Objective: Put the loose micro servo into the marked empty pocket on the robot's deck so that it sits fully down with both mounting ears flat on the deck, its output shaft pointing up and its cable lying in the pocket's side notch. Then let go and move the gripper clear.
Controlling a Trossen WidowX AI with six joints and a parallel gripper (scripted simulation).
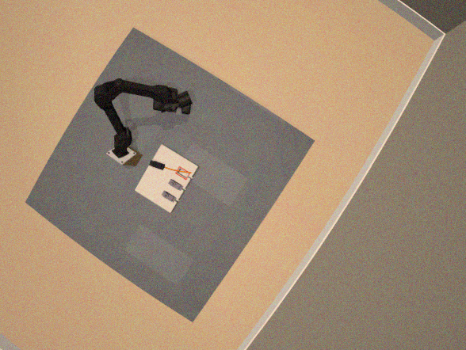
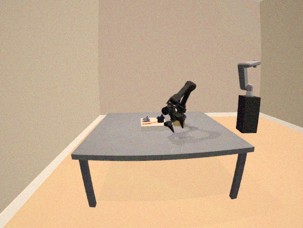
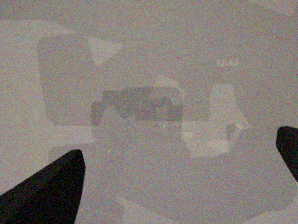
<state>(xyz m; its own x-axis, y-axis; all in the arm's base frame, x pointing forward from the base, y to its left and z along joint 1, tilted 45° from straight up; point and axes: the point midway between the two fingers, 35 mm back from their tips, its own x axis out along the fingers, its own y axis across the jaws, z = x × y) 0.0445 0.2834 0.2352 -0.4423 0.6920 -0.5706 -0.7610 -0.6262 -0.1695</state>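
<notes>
Right now the white deck is 340 mm to the right of my gripper tip, 180 mm ahead of it and 40 mm below it.
</notes>
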